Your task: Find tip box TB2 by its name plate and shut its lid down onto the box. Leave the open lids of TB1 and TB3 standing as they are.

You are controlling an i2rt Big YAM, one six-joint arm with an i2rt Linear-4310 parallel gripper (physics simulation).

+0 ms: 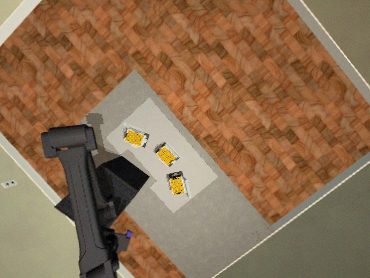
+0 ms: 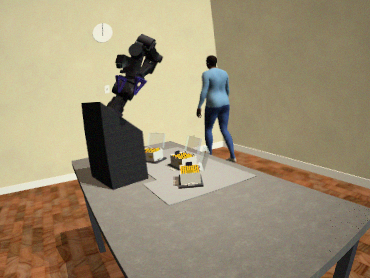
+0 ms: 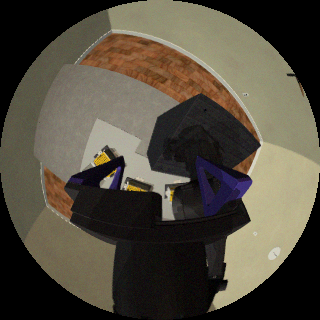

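Pixels of known places: gripper, fingertip midpoint: (image 1: 116, 229) (image 2: 126, 93) (image 3: 159, 159); arm's base, link origin: (image 1: 105, 207) (image 2: 111, 114) (image 3: 200, 148).
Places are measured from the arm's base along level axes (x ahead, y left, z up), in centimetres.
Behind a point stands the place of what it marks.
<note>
Three tip boxes with yellow tips stand on the pale mat, with clear lids open. The far box (image 1: 135, 138) {y 25.8, x 23.0, z -26.8 cm} (image 2: 154, 154) (image 3: 170, 193) {y 21.2, x 24.2, z -27.0 cm} has an upright lid (image 2: 157, 140) {y 30.4, x 28.5, z -22.5 cm}. The middle box (image 1: 166, 156) (image 2: 182, 160) {y -2.6, x 32.0, z -27.2 cm} (image 3: 137, 187) {y 2.6, x 30.7, z -26.8 cm} has a raised lid (image 2: 194, 143) {y 5.1, x 42.1, z -21.6 cm}. The near box (image 1: 176, 185) {y -17.9, x 29.3, z -26.9 cm} (image 2: 190, 176) (image 3: 103, 159) {y -20.2, x 27.5, z -26.8 cm} has a lid (image 1: 187, 188) {y -20.4, x 37.2, z -18.1 cm} (image 2: 204, 160) {y -25.9, x 33.7, z -21.5 cm} leaning outward. The name plates are too small to read, so I cannot tell which is TB2. My gripper (image 2: 131, 84) (image 3: 159, 159) {y -9.6, x 6.8, z 9.0 cm} is open and empty, high above the table and away from the boxes.
The black pedestal (image 1: 129, 176) {y 6.0, x 10.1, z -16.6 cm} (image 2: 115, 150) {y -8.9, x -1.0, z -15.2 cm} (image 3: 200, 120) {y -6.3, x -3.0, z 4.2 cm} stands beside the pale mat (image 1: 201, 173) {y -21.6, x 48.4, z -32.6 cm} (image 2: 227, 179) {y -26.1, x 44.4, z -32.6 cm} (image 3: 102, 132) {y -29.3, x 18.0, z -32.6 cm} on the grey table (image 1: 215, 215) {y -55.4, x 40.2, z -32.9 cm} (image 2: 240, 225) {y -63.9, x 28.5, z -32.9 cm} (image 3: 85, 95) {y -53.1, x 6.9, z -32.9 cm}. A person (image 2: 216, 90) stands on the floor behind the table.
</note>
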